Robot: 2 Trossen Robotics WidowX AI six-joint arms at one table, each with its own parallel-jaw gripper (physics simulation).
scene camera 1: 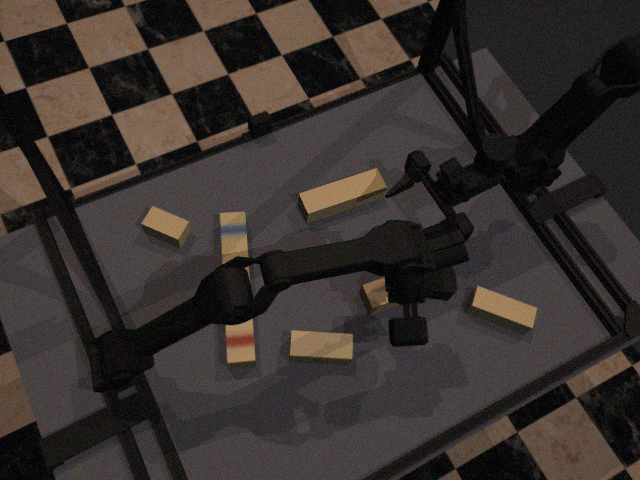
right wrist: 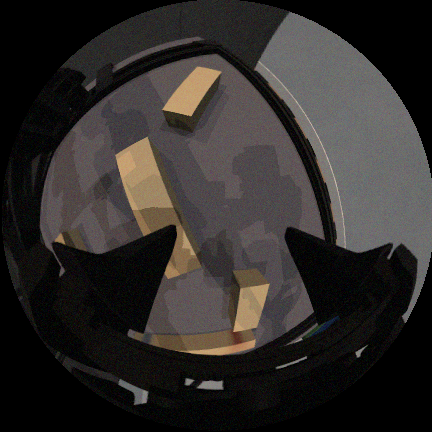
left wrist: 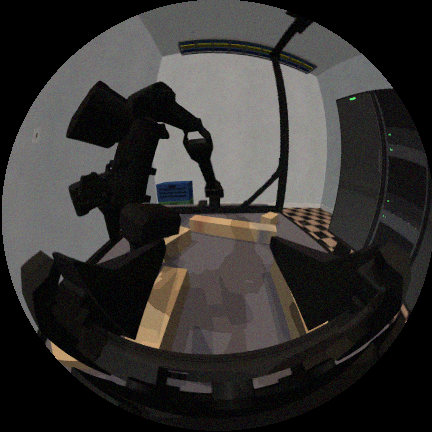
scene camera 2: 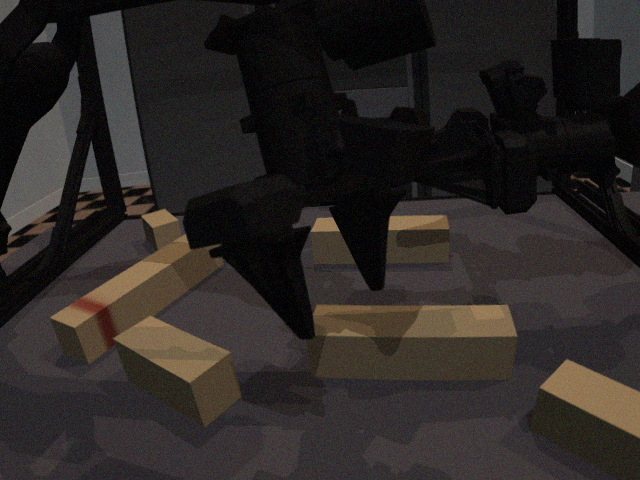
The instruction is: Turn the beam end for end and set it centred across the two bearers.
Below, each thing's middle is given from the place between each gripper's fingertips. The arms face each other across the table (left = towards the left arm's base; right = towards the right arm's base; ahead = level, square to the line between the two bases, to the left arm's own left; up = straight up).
Labels:
Right now my right hand is 210 mm past the beam (scene camera 2: pixel 85 329), 250 mm to the left of it and 80 mm above it.
Right now my left hand is 5 cm past the beam, 30 cm to the left of it and 14 cm above it.

